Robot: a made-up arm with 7 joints. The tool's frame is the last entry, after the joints. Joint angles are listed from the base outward.
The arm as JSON. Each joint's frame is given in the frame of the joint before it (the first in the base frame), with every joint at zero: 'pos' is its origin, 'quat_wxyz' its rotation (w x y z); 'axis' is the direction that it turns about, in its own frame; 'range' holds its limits. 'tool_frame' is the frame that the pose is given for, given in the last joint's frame.
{
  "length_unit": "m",
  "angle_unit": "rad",
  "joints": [
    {
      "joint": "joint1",
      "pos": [
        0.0,
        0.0,
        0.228
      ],
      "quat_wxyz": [
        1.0,
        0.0,
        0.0,
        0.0
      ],
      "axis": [
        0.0,
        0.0,
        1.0
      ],
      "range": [
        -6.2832,
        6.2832
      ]
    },
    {
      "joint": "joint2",
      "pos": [
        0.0,
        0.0,
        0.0
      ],
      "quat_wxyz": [
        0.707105,
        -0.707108,
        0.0,
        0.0
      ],
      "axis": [
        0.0,
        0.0,
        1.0
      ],
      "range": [
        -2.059,
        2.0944
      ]
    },
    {
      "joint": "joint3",
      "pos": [
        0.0,
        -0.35,
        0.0
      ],
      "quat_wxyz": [
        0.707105,
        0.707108,
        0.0,
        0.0
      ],
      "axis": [
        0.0,
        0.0,
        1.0
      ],
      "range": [
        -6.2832,
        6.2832
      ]
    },
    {
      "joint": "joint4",
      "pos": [
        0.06,
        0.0,
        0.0
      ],
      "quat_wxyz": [
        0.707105,
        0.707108,
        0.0,
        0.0
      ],
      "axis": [
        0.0,
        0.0,
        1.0
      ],
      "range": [
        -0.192,
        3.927
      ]
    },
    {
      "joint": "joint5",
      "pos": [
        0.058,
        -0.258,
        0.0
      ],
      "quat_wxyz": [
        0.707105,
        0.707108,
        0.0,
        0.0
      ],
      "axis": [
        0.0,
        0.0,
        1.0
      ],
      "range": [
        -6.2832,
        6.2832
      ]
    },
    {
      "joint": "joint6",
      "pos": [
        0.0,
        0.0,
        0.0
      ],
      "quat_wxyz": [
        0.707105,
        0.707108,
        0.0,
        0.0
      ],
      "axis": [
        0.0,
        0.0,
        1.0
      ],
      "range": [
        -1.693,
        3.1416
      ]
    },
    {
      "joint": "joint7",
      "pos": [
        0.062,
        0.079,
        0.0
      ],
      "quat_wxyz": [
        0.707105,
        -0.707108,
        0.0,
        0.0
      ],
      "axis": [
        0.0,
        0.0,
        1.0
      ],
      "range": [
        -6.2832,
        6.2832
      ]
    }
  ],
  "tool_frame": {
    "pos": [
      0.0,
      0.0,
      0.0
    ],
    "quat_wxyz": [
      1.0,
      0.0,
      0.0,
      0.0
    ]
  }
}
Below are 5 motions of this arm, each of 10 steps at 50 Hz.
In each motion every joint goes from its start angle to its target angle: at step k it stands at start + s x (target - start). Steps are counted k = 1, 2, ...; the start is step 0. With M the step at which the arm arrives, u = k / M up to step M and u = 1 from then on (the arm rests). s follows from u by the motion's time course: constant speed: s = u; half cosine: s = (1 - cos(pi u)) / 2; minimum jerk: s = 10 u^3 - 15 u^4 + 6 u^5.
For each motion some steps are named. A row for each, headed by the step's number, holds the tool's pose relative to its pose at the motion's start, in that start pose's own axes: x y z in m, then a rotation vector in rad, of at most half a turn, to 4 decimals.
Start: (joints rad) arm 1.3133 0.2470 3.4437 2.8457 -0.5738 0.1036 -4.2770
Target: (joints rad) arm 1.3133 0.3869 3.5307 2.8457 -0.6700 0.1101 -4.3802
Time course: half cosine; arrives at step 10
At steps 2, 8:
2: -0.0024 -0.0089 -0.0031 0.0131 -0.0039 -0.0121
8: -0.0223 -0.0828 -0.0340 0.1261 -0.0303 -0.1153

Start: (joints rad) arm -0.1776 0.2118 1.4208 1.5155 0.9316 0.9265 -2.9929
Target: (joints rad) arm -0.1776 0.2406 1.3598 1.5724 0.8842 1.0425 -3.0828
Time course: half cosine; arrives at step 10
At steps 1, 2, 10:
1: -0.0004 -0.0001 -0.0006 0.0003 0.0009 -0.0026
2: -0.0016 -0.0005 -0.0024 0.0013 0.0034 -0.0100
10: -0.0157 -0.0064 -0.0251 0.0162 0.0352 -0.1026

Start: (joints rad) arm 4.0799 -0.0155 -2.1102 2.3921 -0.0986 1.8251 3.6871
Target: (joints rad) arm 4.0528 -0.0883 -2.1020 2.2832 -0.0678 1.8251 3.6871
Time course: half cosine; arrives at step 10
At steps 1, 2, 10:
1: -0.0007 -0.0004 0.0014 0.0005 0.0040 0.0007
2: -0.0028 -0.0017 0.0054 0.0018 0.0157 0.0026
10: -0.0258 -0.0196 0.0565 0.0152 0.1651 0.0280

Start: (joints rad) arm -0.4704 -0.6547 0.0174 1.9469 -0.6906 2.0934 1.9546
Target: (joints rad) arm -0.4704 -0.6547 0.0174 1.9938 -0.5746 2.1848 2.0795
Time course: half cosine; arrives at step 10
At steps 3, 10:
3: 0.0002 0.0025 -0.0007 -0.0196 -0.0175 0.0188
10: 0.0009 0.0123 -0.0040 -0.0969 -0.0786 0.0857

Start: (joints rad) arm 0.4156 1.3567 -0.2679 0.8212 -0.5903 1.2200 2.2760
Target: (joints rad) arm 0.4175 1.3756 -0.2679 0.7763 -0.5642 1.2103 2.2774
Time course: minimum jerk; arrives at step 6
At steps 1, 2, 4, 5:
1: -0.0004 0.0002 0.0005 -0.0019 0.0002 -0.0007
2: -0.0021 0.0014 0.0031 -0.0113 0.0013 -0.0043
4: -0.0078 0.0056 0.0117 -0.0426 0.0049 -0.0158
5: -0.0094 0.0069 0.0143 -0.0521 0.0061 -0.0192

